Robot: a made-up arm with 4 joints.
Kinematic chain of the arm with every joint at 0, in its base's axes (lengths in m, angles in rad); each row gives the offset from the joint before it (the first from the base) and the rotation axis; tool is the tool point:
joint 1: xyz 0 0 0.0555 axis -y
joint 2: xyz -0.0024 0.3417 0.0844 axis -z
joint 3: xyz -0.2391 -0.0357 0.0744 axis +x
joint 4: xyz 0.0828 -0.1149 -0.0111 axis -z
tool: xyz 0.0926 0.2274 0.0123
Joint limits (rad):
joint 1: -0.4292..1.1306
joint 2: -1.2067..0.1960
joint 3: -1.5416..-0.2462
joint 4: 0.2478..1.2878
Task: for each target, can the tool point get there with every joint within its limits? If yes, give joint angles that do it. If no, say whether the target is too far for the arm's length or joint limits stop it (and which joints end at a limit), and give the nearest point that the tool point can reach.
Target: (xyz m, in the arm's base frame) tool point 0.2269 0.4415 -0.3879
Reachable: no: joint limits stop it (at a limit: joint 1, joint 2, joint 3, joint 4) | nearest point 0.0532 0.3202 0.1147 | short by 0.545 m
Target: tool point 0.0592 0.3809 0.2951
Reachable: yes | joints 0.1406 -0.9735 -1.2707 1.0130
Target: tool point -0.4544 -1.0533 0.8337
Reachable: no: too far | nearest point -0.1175 0.1693 0.2568 | short by 1.393 m
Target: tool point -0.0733 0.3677 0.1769
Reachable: yes | joints 0.8223 -1.0039 -1.0354 0.5690
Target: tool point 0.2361 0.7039 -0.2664
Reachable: no: joint limits stop it (at a limit: joint 1, joint 2, joint 3) | nearest point 0.2139 0.3781 0.1598 | short by 0.537 m
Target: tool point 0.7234 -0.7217 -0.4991
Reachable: no: too far | nearest point 0.1912 0.1940 0.1815 | short by 1.259 m
